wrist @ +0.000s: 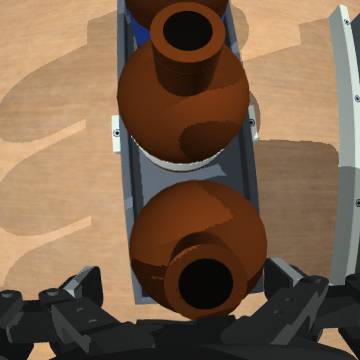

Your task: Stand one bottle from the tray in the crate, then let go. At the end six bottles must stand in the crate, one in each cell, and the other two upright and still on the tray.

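Places are measured from the arm's base along level axes (x ahead, y left, z up), in metres.
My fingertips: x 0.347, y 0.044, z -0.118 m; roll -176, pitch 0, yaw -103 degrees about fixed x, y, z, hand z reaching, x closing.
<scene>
Ahead of a thing's pixels: the offset from my fingertips to its top centre. "*": to the spot under its first point. Level surfaces: height alone.
Three brown bottles show on the narrow grey tray @(* 0.025 m ahead, 0.064 m right, 0.074 m down) (252, 200). The nearest bottle @(0.014 m ahead, 0.013 m right, 0.060 m up) (150, 240) stands upright at the tray's near end, its dark mouth facing the camera. A second bottle @(0.097 m ahead, 0.027 m right, 0.060 m up) (150, 100) with a white band low down stands behind it, with a gap between them. A third bottle @(* 0.160 m ahead, 0.018 m right, 0.004 m down) (140, 7) with blue below it is cut off by the top edge. My gripper (182, 281) is open, its fingers wide apart to the left and right of the nearest bottle's neck, with nothing held. The fingers' height against the bottle is hard to tell. The crate cannot be made out for certain.
A pale, slightly curved rim with screws @(* 0.040 m ahead, 0.168 m right, 0.083 m down) (347, 150) runs along the right edge, with a dark surface beyond it; it may be part of the crate. Small white brackets @(0.106 m ahead, 0.024 m left, 0.084 m down) (116, 133) sit on the tray's sides. The wooden table @(0.100 m down) (50, 175) carries several shadows.
</scene>
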